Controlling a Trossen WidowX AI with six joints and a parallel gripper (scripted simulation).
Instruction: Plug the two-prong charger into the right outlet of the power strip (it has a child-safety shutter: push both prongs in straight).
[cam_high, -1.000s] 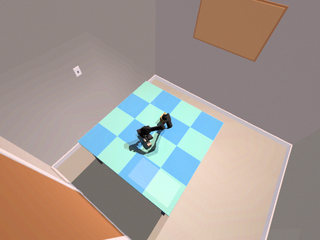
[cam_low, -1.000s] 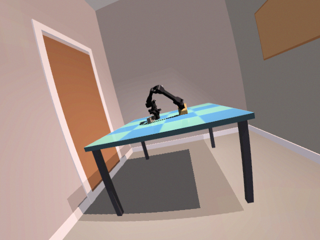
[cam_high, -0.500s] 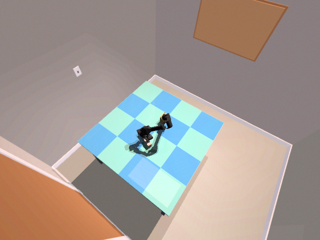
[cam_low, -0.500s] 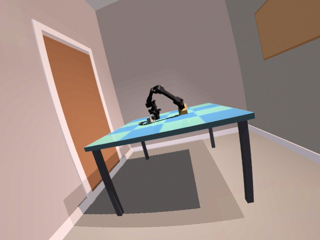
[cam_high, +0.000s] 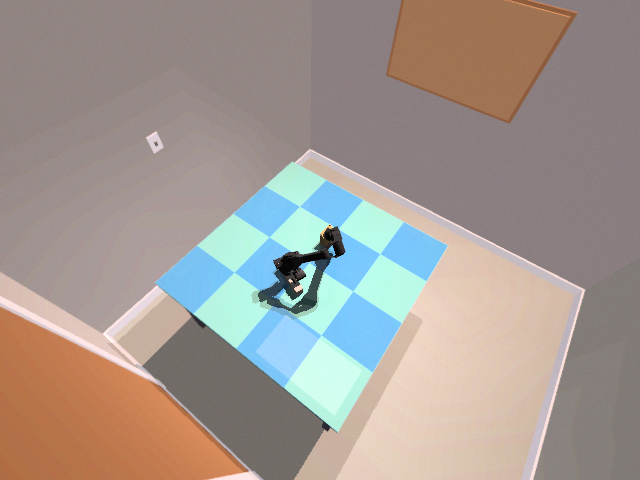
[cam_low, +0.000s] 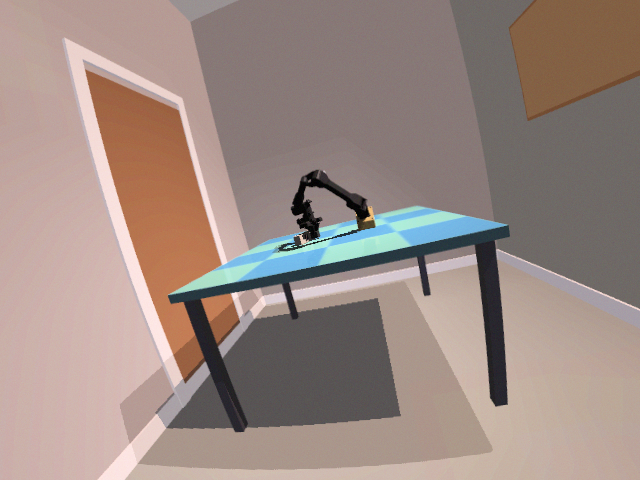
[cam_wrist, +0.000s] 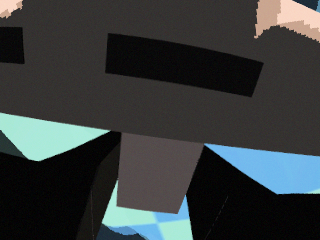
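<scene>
Now: gripper tip 2 cm short of the two-prong charger, 1 cm to the left of it and 1 cm below it.
</scene>
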